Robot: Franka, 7 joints.
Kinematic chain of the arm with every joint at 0, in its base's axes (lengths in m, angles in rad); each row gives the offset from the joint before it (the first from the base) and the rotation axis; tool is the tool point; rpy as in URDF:
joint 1: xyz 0 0 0.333 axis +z
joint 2: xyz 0 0 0 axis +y
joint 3: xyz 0 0 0.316 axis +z
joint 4: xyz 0.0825 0 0 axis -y
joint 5: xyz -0.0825 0 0.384 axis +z
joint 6: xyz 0 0 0 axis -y
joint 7: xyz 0.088 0 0 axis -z
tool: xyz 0 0 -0.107 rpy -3.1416 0 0
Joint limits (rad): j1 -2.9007..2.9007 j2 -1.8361..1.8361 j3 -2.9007..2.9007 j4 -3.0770..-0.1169 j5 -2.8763..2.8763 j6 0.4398..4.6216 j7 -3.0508..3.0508
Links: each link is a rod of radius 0.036 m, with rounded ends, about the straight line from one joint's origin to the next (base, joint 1, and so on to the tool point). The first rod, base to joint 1, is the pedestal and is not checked.
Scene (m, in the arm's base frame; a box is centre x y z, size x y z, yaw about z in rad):
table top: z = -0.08
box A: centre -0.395 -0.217 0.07 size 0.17 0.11 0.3 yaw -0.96
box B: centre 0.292 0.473 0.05 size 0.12 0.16 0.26 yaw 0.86
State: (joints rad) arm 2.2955 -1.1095 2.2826 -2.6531 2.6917 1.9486 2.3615
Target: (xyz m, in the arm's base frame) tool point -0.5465 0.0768 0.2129
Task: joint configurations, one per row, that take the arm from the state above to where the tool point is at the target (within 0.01 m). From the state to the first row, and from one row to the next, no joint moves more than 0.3 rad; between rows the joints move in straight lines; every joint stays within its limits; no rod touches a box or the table.
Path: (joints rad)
1: 2.0127 -0.9849 2.3043 -2.7379 2.7286 1.9944 2.1462
2: 1.7299 -0.8604 2.3259 -2.8227 2.7655 2.0402 1.9308
3: 1.4471 -0.7358 2.3476 -2.9074 2.8025 2.0860 1.7155
4: 1.1643 -0.6112 2.3693 -2.9922 2.8394 2.1318 1.5002
5: 0.8815 -0.4867 2.3909 -3.0770 2.8763 2.1776 1.2848
6: 0.9628 -0.6915 2.2433 -2.8791 2.8497 2.1346 1.5540
7: 1.0441 -0.8963 2.0956 -2.6811 2.8230 2.0916 1.8232
8: 1.1254 -1.1011 1.9480 -2.4832 2.7964 2.0486 2.0923
9: 1.2067 -1.3059 1.8003 -2.2852 2.7697 2.0056 2.3615

